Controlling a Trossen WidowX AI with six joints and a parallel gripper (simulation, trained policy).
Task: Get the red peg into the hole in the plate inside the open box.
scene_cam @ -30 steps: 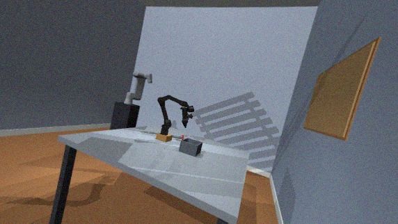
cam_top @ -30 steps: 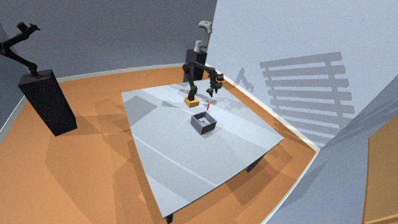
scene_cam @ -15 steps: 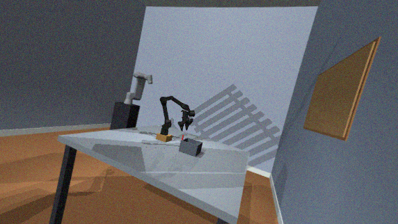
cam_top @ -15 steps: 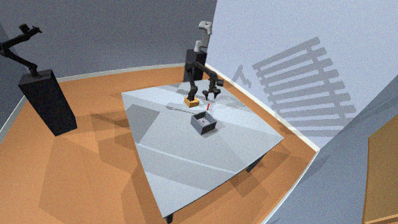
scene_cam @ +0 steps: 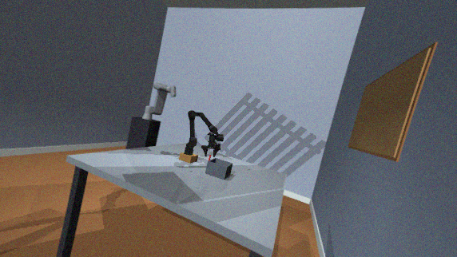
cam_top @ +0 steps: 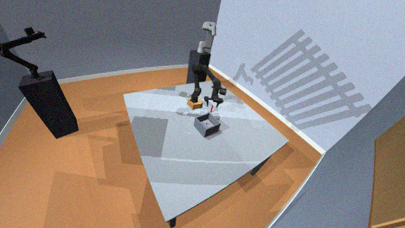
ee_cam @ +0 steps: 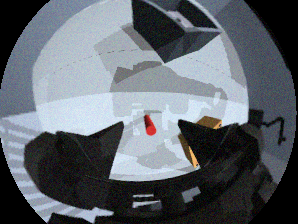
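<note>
My gripper tip is 10 mm to the right of the red peg and 20 mm above it. The rest, counted from my gripper tip: box (140 mm ahead, 210 mm to the right, 40 mm below).
</note>
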